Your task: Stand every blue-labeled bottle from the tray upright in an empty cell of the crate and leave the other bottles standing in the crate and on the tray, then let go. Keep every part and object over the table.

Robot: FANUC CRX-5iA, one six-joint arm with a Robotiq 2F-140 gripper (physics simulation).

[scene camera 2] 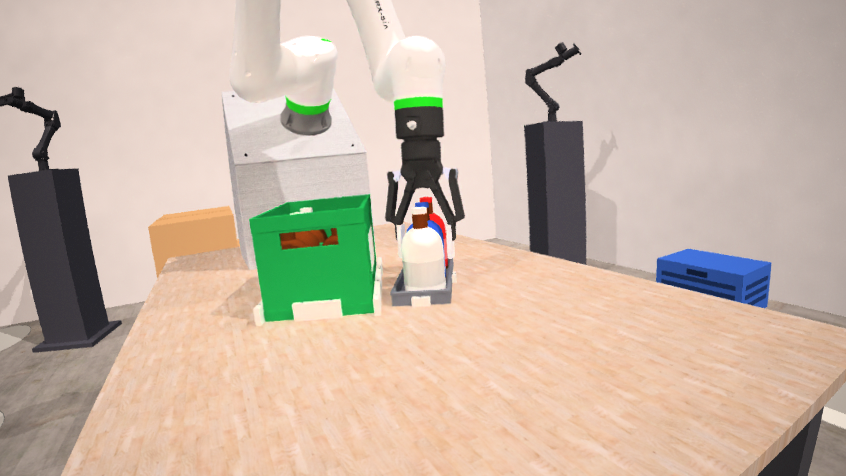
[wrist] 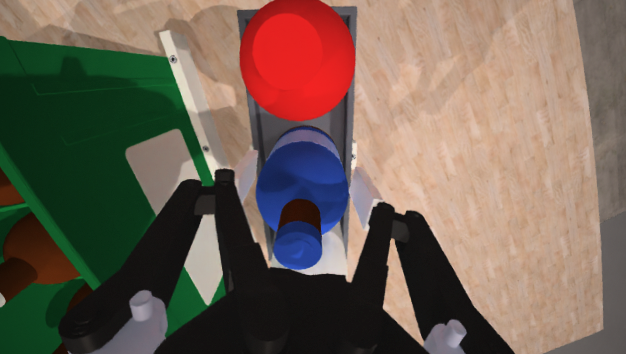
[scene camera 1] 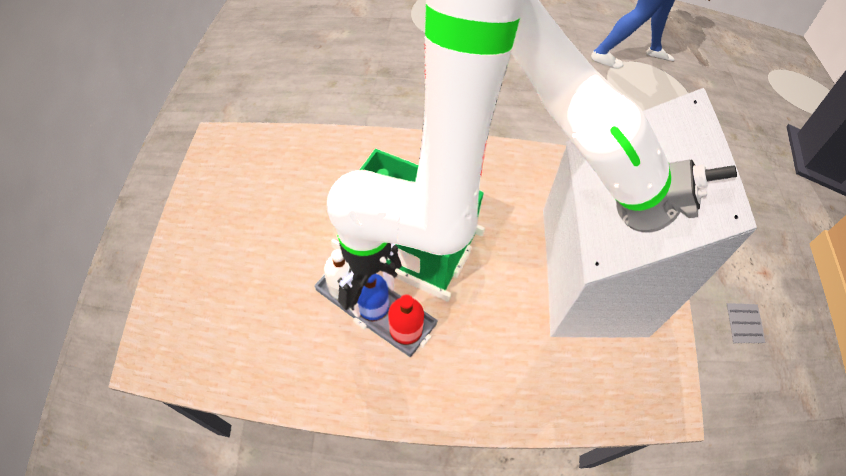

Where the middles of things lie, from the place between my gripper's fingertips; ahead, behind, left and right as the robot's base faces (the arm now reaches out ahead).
Labels:
Right now my hand is 80 mm short of the white bottle (scene camera 2: 422, 248), 30 mm below it and 20 mm to the left of it. From my hand the other things lie so: red bottle (scene camera 1: 406, 316): 90 mm behind, 30 mm to the left, 30 mm above; blue-labeled bottle (scene camera 1: 373, 302): 30 mm above.

